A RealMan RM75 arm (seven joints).
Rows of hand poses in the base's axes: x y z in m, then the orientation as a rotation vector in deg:
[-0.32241 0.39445 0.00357 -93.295 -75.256 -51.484]
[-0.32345 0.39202 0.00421 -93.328 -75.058 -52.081]
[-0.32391 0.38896 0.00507 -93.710 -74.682 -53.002]
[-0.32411 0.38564 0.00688 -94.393 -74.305 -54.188]
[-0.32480 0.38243 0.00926 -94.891 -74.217 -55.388]
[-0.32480 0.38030 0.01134 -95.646 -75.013 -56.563]
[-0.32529 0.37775 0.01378 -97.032 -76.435 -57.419]
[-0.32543 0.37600 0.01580 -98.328 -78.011 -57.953]
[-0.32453 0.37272 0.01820 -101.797 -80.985 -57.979]
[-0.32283 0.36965 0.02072 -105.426 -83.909 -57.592]
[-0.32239 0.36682 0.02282 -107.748 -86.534 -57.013]
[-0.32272 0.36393 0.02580 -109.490 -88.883 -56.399]
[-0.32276 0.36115 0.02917 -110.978 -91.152 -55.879]
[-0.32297 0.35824 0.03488 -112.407 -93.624 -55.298]
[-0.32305 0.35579 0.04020 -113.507 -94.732 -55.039]
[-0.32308 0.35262 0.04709 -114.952 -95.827 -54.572]
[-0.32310 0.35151 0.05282 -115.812 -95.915 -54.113]
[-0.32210 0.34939 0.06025 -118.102 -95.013 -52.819]
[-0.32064 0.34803 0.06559 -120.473 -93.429 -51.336]
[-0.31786 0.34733 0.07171 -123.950 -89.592 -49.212]
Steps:
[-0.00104 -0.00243 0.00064 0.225 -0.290 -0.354]
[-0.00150 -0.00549 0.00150 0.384 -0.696 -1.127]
[-0.00170 -0.00881 0.00331 0.393 -1.278 -2.197]
[-0.00239 -0.01202 0.00569 0.362 -2.033 -3.054]
[-0.00239 -0.01415 0.00777 -0.346 -3.251 -3.726]
[-0.00288 -0.01670 0.01021 -1.898 -4.586 -4.403]
[-0.00302 -0.01845 0.01223 -3.538 -5.790 -4.836]
[-0.00212 -0.02173 0.01463 -7.510 -7.421 -5.849]
[-0.00042 -0.02480 0.01715 -11.625 -8.794 -6.824]
[0.00002 -0.02763 0.01925 -14.728 -9.895 -7.080]
[-0.00031 -0.03052 0.02223 -17.296 -10.832 -7.097]
[-0.00035 -0.03330 0.02560 -19.629 -11.792 -7.051]
[-0.00056 -0.03621 0.03131 -22.044 -12.837 -6.906]
[-0.00064 -0.03866 0.03663 -23.424 -13.329 -7.119]
[-0.00067 -0.04183 0.04352 -25.063 -13.708 -7.460]
[-0.00069 -0.04294 0.04925 -25.767 -13.518 -7.756]
[0.00031 -0.04506 0.05668 -27.048 -12.362 -8.848]
[0.00177 -0.04642 0.06202 -28.080 -10.753 -10.125]
[0.00455 -0.04712 0.06814 -28.852 -7.655 -12.513]

